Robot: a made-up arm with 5 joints. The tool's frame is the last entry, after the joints.
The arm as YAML. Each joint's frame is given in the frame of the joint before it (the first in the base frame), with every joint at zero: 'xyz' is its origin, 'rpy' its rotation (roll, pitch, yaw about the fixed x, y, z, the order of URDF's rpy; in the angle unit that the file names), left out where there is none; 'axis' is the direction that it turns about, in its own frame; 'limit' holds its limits. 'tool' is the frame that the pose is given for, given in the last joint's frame.
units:
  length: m
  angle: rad
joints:
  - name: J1
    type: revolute
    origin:
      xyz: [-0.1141, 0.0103, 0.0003]
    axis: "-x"
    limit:
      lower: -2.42
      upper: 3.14
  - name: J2
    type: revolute
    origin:
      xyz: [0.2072, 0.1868, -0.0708]
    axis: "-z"
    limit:
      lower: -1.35
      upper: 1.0
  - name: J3
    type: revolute
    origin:
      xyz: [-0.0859, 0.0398, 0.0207]
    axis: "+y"
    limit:
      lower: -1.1
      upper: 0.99
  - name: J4
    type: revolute
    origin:
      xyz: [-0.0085, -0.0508, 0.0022]
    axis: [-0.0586, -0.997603, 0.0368]
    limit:
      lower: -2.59
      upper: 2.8
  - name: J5
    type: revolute
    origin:
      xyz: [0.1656, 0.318, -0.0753]
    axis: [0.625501, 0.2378, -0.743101]
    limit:
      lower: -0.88
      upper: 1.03
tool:
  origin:
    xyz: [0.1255, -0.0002, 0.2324]
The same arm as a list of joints. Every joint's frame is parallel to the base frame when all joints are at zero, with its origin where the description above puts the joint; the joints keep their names.
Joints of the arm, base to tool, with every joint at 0 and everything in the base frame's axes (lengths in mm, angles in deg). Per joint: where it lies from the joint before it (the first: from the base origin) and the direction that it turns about. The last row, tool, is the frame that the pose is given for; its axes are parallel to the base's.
J1: axis -1 0 0 origin -114.1 10.3 0.3
J2: axis 0 0 -1 origin 207.2 186.8 -70.8
J3: axis 0 1 0 origin -85.9 39.8 20.7
J4: axis -0.0586 -0.997603 0.0368 origin -8.5 -50.8 2.2
J5: axis 0.625501 0.2378 -0.743101 origin 165.6 318 -75.3
tool: origin 125.5 -0.2 232.4
Joint limits (deg, base to tool): -138.66..179.91 -77.35..57.3 -63.03..56.72 -148.4..160.43 -50.42..59.01

